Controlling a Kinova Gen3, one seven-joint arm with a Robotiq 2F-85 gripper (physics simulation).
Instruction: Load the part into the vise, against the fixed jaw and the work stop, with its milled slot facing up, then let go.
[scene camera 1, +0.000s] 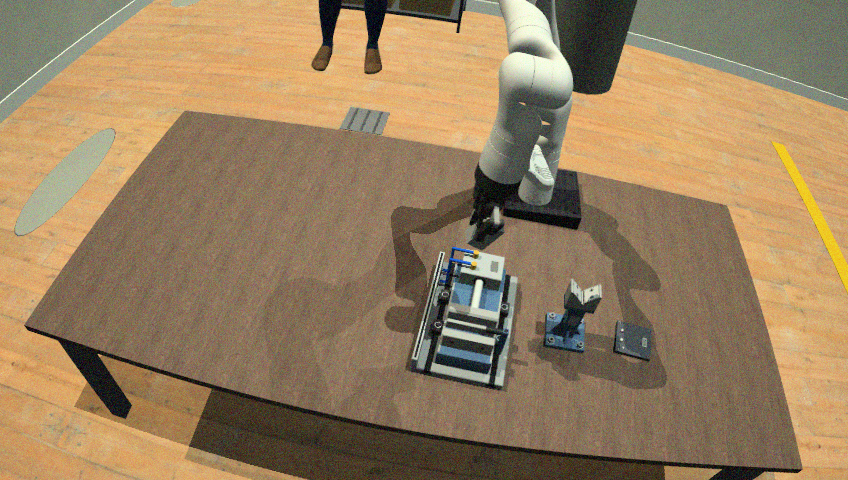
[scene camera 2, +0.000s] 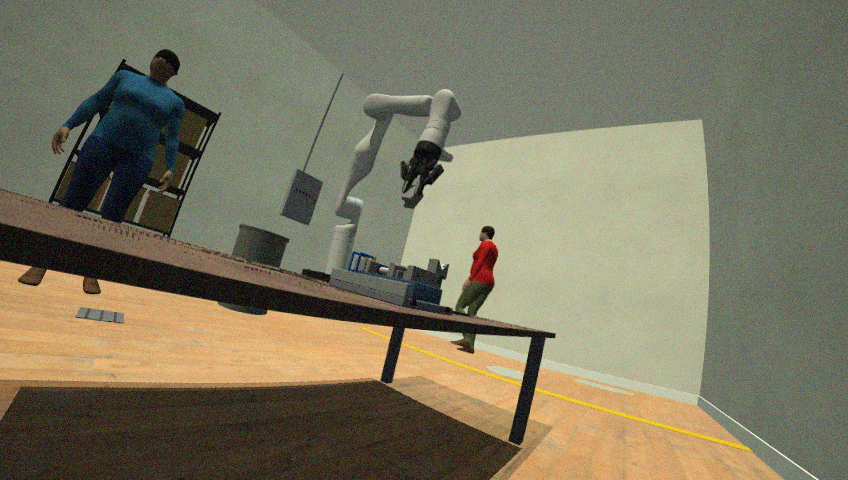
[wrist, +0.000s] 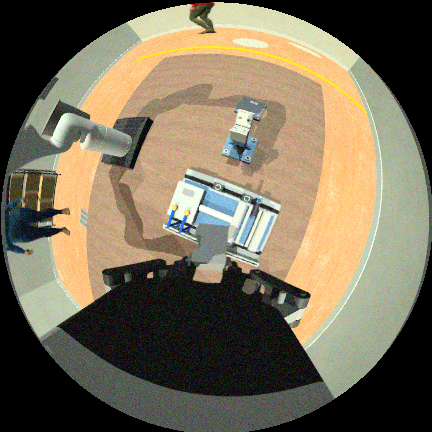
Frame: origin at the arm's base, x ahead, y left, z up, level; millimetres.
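Seen in the pictures: gripper, between the fingertips: (scene camera 1: 475, 232) (scene camera 2: 410, 195) (wrist: 209, 262); arm's base, origin of its link: (scene camera 1: 534, 194) (wrist: 122, 145).
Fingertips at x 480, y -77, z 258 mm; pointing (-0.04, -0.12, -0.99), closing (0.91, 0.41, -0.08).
Observation:
Pixels of each thing's top centre, then the offset from my fingertips to it.
- grey block, centre of its top: (wrist: 204, 262) (scene camera 1: 488, 216) (scene camera 2: 415, 184) 15 mm left, 6 mm back, 38 mm up
- vise, centre of its top: (scene camera 1: 474, 296) (wrist: 219, 218) (scene camera 2: 395, 264) 25 mm left, 20 mm back, 191 mm down
- blue post, centre of its top: (scene camera 1: 506, 330) 108 mm left, 39 mm ahead, 192 mm down
- dark flat box, centre of its top: (scene camera 1: 634, 338) (wrist: 251, 105) 407 mm left, 118 mm back, 276 mm down
My gripper (scene camera 1: 487, 221) (scene camera 2: 415, 183) (wrist: 209, 262) is shut on the part, a grey block (scene camera 1: 486, 235) (scene camera 2: 410, 197) (wrist: 212, 241). It holds the part tilted, high above the table; in the wrist view the part overlaps the vise's near edge. I cannot make out the milled slot. The vise (scene camera 1: 484, 265) (scene camera 2: 376, 286) (wrist: 187, 200) stands mid-table, with a white screw behind its movable jaw (scene camera 1: 471, 311). The fixed jaw (scene camera 1: 467, 341) is toward the table's front edge, with a narrow gap between the jaws. A dark bar on a blue post (scene camera 1: 502, 340) at the jaws' right end looks like the work stop.
A V-shaped rest on a blue-based stand (scene camera 1: 564, 333) (wrist: 240, 148) is right of the vise in scene camera 1. A dark flat box (scene camera 1: 634, 340) (wrist: 255, 106) lies beyond it. Blue tubes with yellow ends (scene camera 1: 461, 260) (wrist: 184, 221) rise at the vise's rear.

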